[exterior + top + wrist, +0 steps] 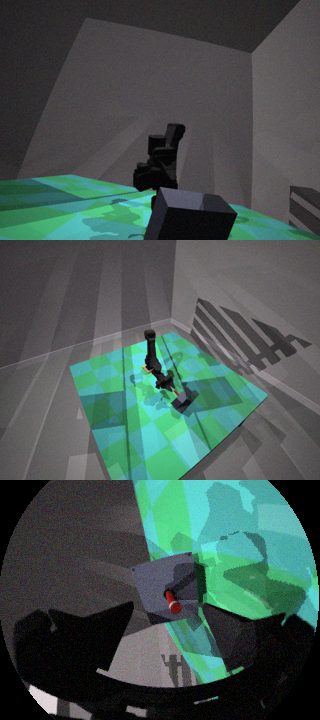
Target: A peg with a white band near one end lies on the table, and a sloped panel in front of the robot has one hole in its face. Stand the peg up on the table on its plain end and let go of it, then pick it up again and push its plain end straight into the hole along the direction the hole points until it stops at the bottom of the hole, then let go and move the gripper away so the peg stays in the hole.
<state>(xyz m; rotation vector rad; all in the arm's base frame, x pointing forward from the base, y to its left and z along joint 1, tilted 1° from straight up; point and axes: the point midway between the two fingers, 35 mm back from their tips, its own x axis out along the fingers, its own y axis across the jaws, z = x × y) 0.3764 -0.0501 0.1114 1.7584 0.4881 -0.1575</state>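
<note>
My gripper tip is now 1 cm short of the red peg, 1 cm to the right of it and 1 cm above it. Also, from my gripper tip: sloped panel (7 cm ahead, 2 cm to the left, 3 cm below).
</note>
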